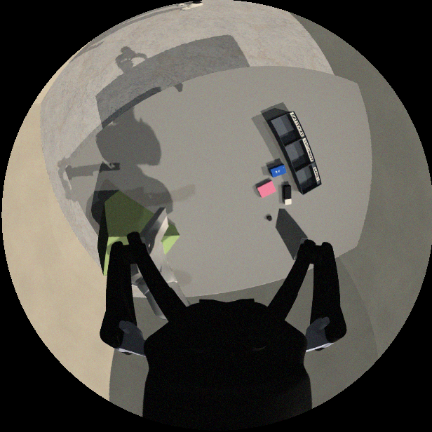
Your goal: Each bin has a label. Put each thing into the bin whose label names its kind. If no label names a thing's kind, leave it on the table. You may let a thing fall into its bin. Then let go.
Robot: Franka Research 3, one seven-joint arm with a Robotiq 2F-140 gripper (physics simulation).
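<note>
A black three-compartment bin unit [311,188] stands on the table at the right. Its far label [297,124] seems to read BATTERIES, the middle label [308,149] STATIONERY; the near label [316,174] is small, perhaps GAMES. The compartments look empty. Left of the bins lie a blue box [278,170] with small white marks, a pink block [266,189], a black item with a white end [287,194] and a small dark round thing [269,217]. My gripper [222,217] is open and empty, high above the table. Its right finger hides some table near these things.
A green block-shaped object [127,215] stands at the left, partly behind my left finger. Grey metallic robot parts [170,280] show beside it. The table [220,150] carries broad dark shadows at its left, and its far edge curves across the upper part.
</note>
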